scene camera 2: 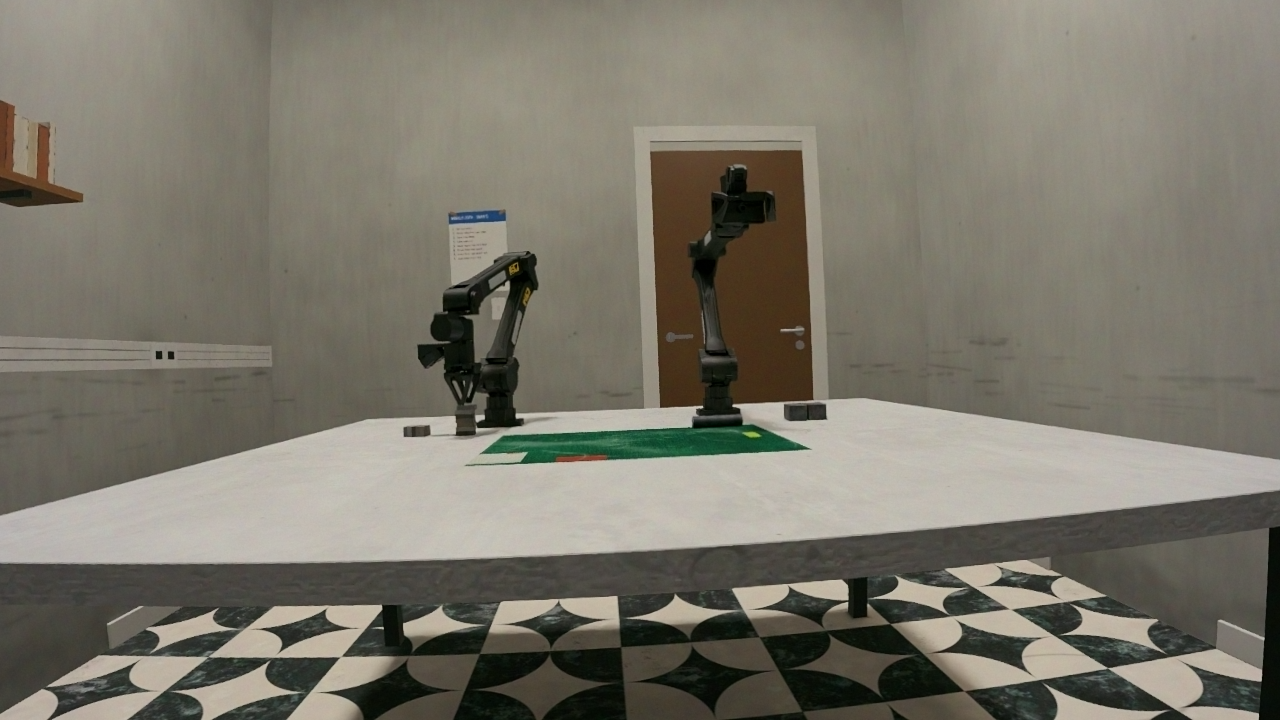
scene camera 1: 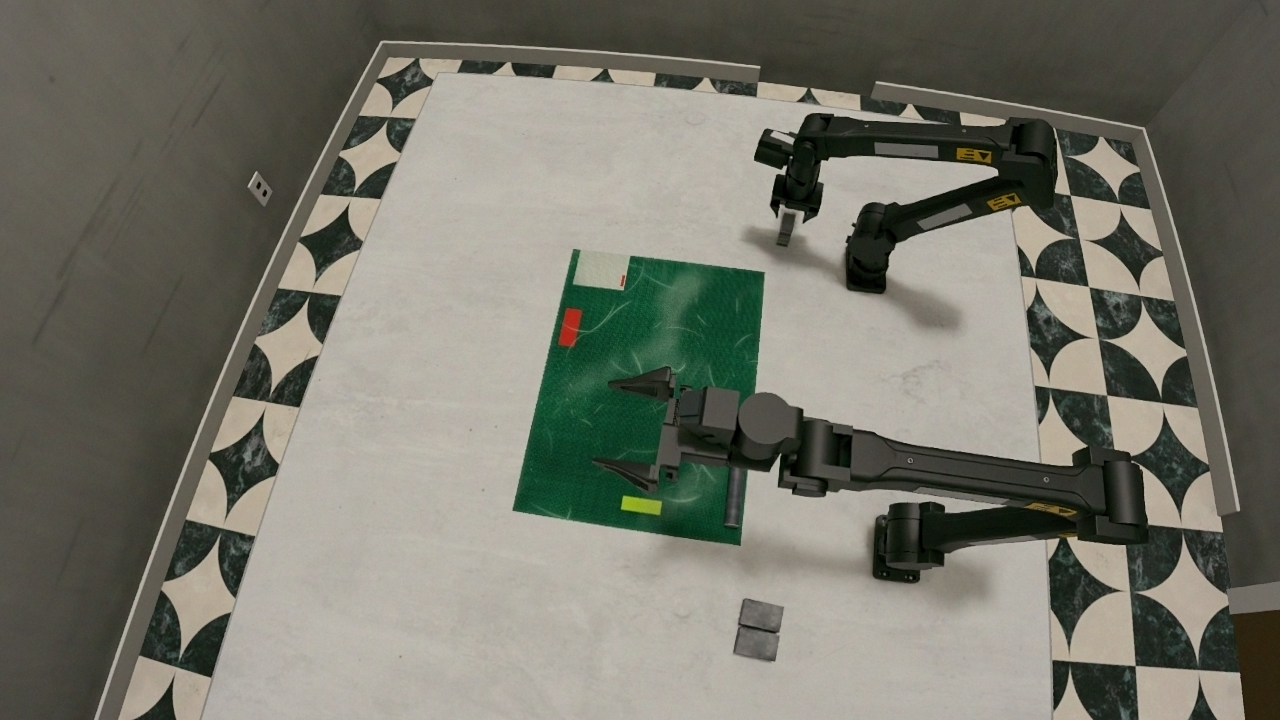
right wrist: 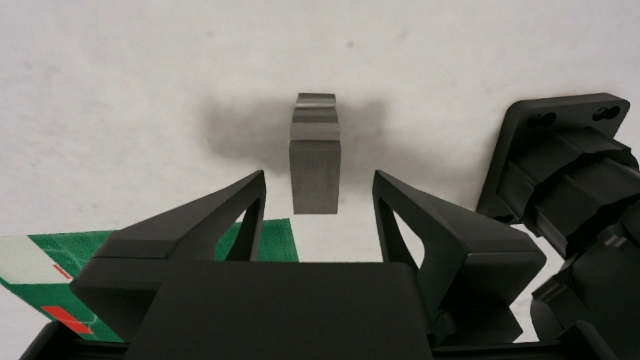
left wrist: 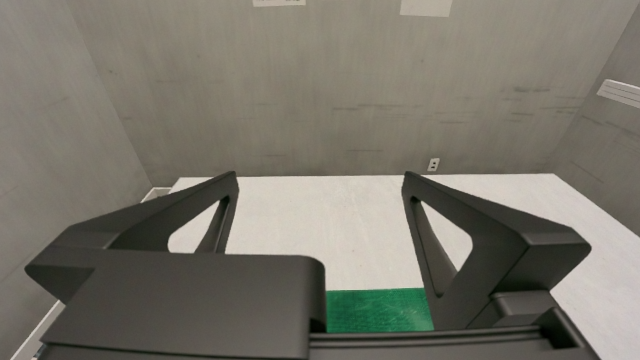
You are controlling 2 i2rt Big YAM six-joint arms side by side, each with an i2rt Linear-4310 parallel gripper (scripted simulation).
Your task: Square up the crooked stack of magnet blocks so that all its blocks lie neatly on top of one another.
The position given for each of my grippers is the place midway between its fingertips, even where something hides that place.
Observation:
I see my left gripper (scene camera 1: 600, 421), my right gripper (scene camera 1: 790, 218), a green mat (scene camera 1: 620, 316) and a dark cylinder (scene camera 1: 736, 476).
The green mat shows as well in scene camera 2 (scene camera 2: 665, 442) and in the left wrist view (left wrist: 397, 309). My left gripper is seen too in scene camera 2 (scene camera 2: 750, 198) and in the left wrist view (left wrist: 320, 180). My right gripper also shows in scene camera 2 (scene camera 2: 464, 403) and in the right wrist view (right wrist: 319, 180). The right wrist view does not show the dark cylinder: it is out of frame. The left wrist view does not show the dark cylinder: it is out of frame.

